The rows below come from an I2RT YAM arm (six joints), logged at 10 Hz.
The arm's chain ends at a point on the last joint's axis. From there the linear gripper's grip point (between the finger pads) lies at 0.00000 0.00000 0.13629 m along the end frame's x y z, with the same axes.
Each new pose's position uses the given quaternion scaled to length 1; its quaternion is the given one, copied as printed.
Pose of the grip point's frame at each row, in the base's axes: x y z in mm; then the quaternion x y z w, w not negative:
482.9, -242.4, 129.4, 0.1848, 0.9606, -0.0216, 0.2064
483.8, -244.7, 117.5, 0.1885, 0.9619, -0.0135, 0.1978
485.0, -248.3, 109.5, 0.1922, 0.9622, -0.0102, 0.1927
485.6, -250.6, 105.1, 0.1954, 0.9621, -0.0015, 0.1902
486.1, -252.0, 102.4, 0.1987, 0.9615, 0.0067, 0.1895
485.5, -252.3, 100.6, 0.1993, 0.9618, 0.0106, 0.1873
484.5, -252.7, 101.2, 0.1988, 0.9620, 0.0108, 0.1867
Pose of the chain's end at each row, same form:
429.9, -226.3, 254.0, 0.1848, 0.9606, -0.0216, 0.2064
432.6, -231.0, 243.1, 0.1885, 0.9619, -0.0135, 0.1978
435.0, -235.5, 235.6, 0.1922, 0.9622, -0.0102, 0.1927
435.8, -240.1, 231.5, 0.1954, 0.9621, -0.0015, 0.1902
436.1, -243.5, 228.9, 0.1987, 0.9615, 0.0067, 0.1895
435.8, -244.9, 227.3, 0.1993, 0.9618, 0.0106, 0.1873
435.0, -245.4, 228.0, 0.1988, 0.9620, 0.0108, 0.1867

